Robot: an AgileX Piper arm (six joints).
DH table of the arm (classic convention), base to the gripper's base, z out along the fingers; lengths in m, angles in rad. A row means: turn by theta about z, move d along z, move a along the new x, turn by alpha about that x. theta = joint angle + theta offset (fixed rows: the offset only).
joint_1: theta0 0; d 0.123; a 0; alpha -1.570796
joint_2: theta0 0.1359; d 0; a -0.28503; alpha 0
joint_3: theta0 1.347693; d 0; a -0.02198; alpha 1.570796
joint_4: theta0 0; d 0.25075; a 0; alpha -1.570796
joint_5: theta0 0; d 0; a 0; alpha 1.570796
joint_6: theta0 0; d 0.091; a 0; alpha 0
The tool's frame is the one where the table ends.
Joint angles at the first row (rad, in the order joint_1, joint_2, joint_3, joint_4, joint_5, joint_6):
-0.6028, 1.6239, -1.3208, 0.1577, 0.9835, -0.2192
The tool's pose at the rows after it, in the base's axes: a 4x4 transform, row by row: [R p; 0 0 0 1], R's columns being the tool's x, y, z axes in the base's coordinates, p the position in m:
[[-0.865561, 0.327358, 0.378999, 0.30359], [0.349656, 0.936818, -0.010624, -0.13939], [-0.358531, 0.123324, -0.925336, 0.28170], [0, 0, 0, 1]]
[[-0.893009, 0.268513, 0.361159, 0.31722], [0.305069, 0.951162, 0.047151, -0.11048], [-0.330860, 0.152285, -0.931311, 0.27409], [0, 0, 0, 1]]
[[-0.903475, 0.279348, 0.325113, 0.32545], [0.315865, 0.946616, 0.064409, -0.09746], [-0.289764, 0.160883, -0.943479, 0.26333], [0, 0, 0, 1]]
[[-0.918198, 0.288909, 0.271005, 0.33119], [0.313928, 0.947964, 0.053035, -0.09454], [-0.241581, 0.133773, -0.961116, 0.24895], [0, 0, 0, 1]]
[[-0.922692, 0.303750, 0.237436, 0.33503], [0.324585, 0.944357, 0.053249, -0.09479], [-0.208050, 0.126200, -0.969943, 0.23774], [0, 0, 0, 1]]
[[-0.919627, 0.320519, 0.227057, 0.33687], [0.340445, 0.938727, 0.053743, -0.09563], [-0.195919, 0.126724, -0.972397, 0.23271], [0, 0, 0, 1]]
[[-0.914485, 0.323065, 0.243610, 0.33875], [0.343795, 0.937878, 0.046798, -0.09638], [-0.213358, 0.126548, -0.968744, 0.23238], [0, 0, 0, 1]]
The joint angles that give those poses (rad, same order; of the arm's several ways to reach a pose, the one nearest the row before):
-0.4751, 1.6242, -1.3019, 0.1972, 0.9908, -0.1953
-0.3836, 1.6421, -1.2955, 0.2151, 0.9937, -0.1709
-0.3360, 1.6717, -1.2935, 0.2016, 0.9951, -0.1105
-0.3135, 1.7119, -1.2936, 0.1600, 0.9994, -0.0714
-0.3078, 1.7439, -1.2935, 0.1464, 0.9992, -0.0496
-0.3078, 1.7584, -1.2935, 0.1436, 0.9949, -0.0324
-0.3078, 1.7604, -1.2935, 0.1436, 0.9746, -0.0300

